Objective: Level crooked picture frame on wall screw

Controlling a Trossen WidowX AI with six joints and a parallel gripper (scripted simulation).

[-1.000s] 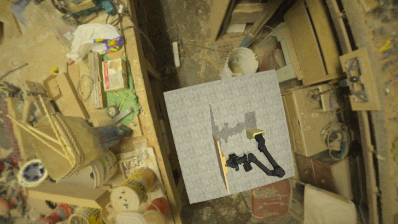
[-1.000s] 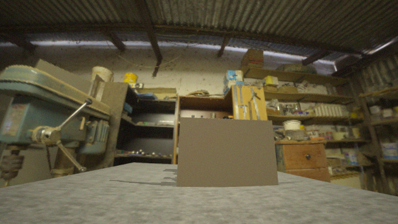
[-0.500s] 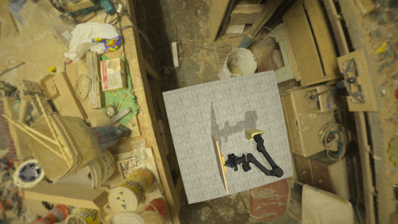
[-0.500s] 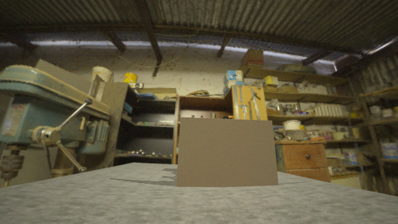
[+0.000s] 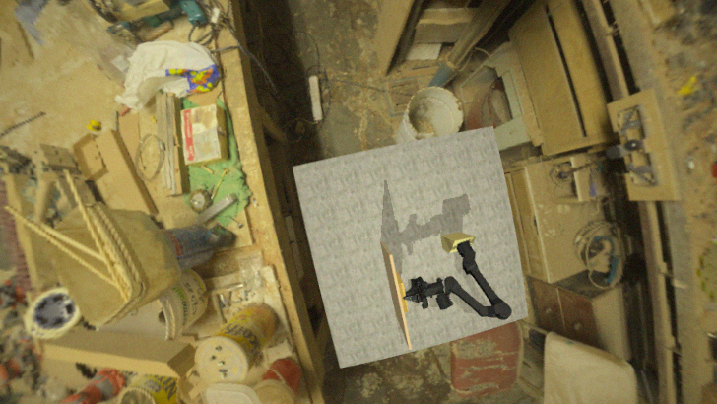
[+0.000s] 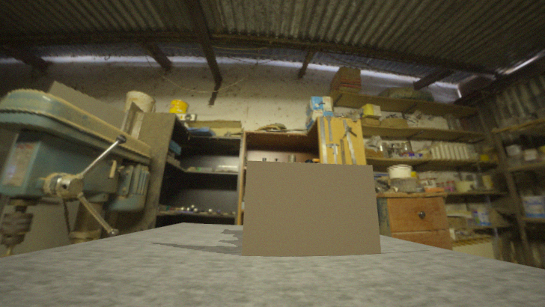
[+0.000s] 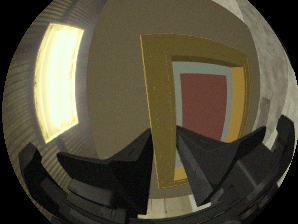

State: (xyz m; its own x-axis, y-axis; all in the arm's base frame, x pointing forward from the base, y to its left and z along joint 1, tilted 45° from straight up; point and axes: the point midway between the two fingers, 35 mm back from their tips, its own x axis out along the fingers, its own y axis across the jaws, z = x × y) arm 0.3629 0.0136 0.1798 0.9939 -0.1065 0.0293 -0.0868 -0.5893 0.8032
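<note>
Right now the picture frame is 1 cm ahead of my gripper tip, 1 cm to the right of it and 5 cm below it. From my gripper tip the other things lie so: tan wall panel (2 cm ahead, 2 cm to the right, 6 cm below).
</note>
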